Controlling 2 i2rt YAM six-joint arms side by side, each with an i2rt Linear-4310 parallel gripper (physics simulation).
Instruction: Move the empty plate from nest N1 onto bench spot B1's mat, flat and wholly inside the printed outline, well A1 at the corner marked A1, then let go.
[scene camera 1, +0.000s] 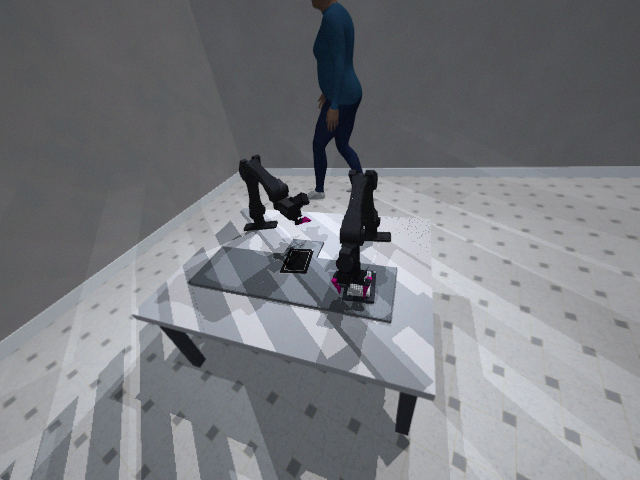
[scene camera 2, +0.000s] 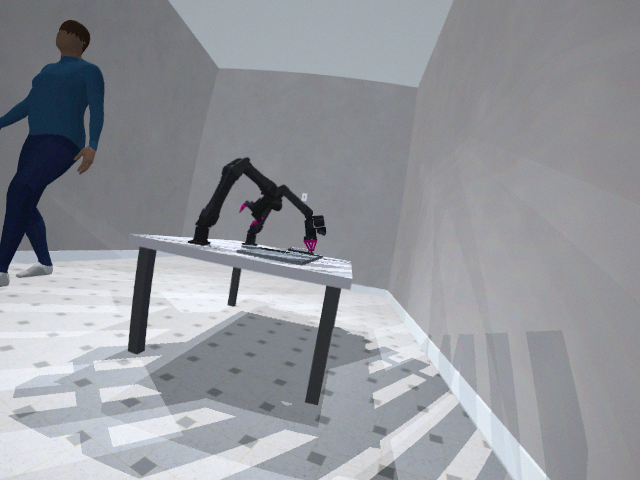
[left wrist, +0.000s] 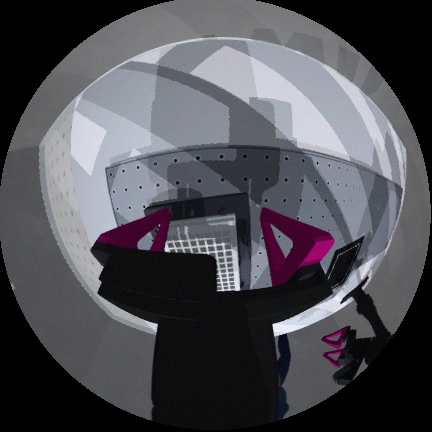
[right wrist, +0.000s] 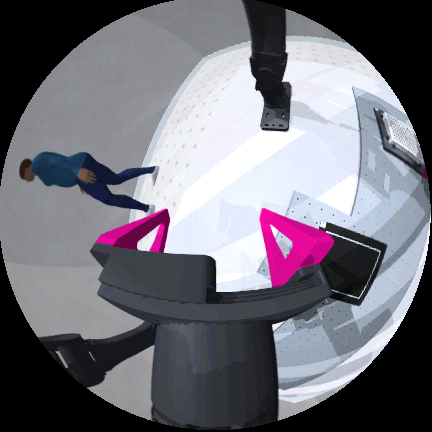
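Seen in the pictures: left gripper, fingertip midpoint: (scene camera 1: 351, 295) (scene camera 2: 311, 251) (left wrist: 214, 212); right gripper, fingertip midpoint: (scene camera 1: 308, 212) (scene camera 2: 245, 218) (left wrist: 322, 346) (right wrist: 214, 213); left arm's base, origin of the base link: (scene camera 1: 370, 237) (right wrist: 277, 102); right arm's base, origin of the base link: (scene camera 1: 261, 226) (scene camera 2: 200, 243) (left wrist: 354, 289).
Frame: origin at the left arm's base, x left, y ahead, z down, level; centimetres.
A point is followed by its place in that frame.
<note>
The pale gridded plate (scene camera 1: 354, 290) @[x -4.2, y 39.8, z -3.6 cm] (left wrist: 227, 255) @[x -5.7, y 37.0, z -3.8 cm] (right wrist: 400, 134) sits in the dark frame of nest N1 (left wrist: 244, 230) @[x -7.9, y 39.2, z -2.5 cm] (scene camera 1: 373, 290) @[x 3.0, y 38.2, z -2.5 cm]. My left gripper (scene camera 1: 352, 295) @[x -5.0, y 42.2, z -3.4 cm] (scene camera 2: 310, 250) @[x -5.0, y 42.2, z -3.4 cm] (left wrist: 214, 212) @[x -5.0, y 42.2, z -3.4 cm] is open over it; one finger overlaps the plate's left edge in the left wrist view, and the other stands apart, beyond the plate's right edge. The gripper body hides part of the plate. The black B1 mat (scene camera 1: 297, 260) @[x -33.4, y 22.1, z -1.5 cm] (right wrist: 355, 262) @[x -32.0, y 23.4, z -1.5 cm] has a white printed outline and a small white mark at one corner, too small to read. My right gripper (right wrist: 214, 213) @[x -30.6, y 1.7, z -15.9 cm] (scene camera 2: 246, 218) @[x -30.6, y 1.7, z -15.9 cm] is open and empty, raised away from the plate.
A grey perforated board (scene camera 1: 242, 273) @[x -57.6, y 32.7, z -1.3 cm] (left wrist: 315, 185) @[x -18.5, y 43.2, z -1.3 cm] lies on the table (scene camera 1: 248, 330) @[x -41.8, y 60.0, z 0.0 cm] under the nest. A smaller perforated panel (right wrist: 302, 200) @[x -25.0, y 9.0, z -1.3 cm] adjoins the mat. A person (scene camera 1: 338, 67) (scene camera 2: 62, 103) (right wrist: 65, 167) stands behind the table in scene camera 1.
</note>
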